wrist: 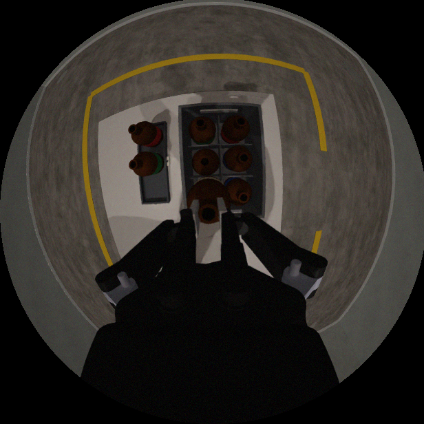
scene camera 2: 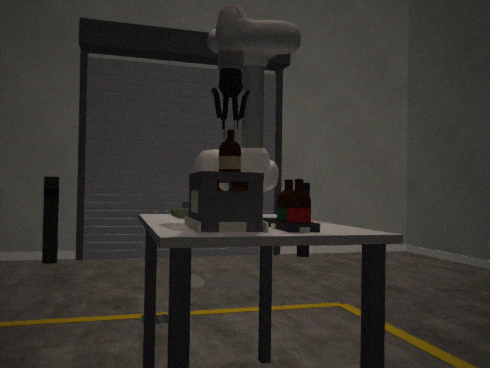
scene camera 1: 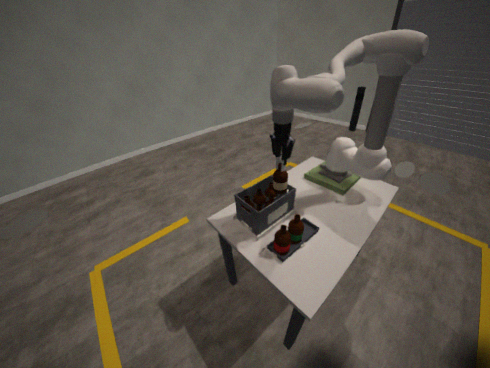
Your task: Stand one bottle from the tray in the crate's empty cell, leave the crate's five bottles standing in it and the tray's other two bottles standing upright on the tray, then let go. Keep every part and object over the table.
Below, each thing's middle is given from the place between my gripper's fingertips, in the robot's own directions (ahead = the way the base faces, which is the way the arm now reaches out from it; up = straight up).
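There is the cream-labelled bottle (scene camera 2: 229,151), and my hand is now 5 cm above it.
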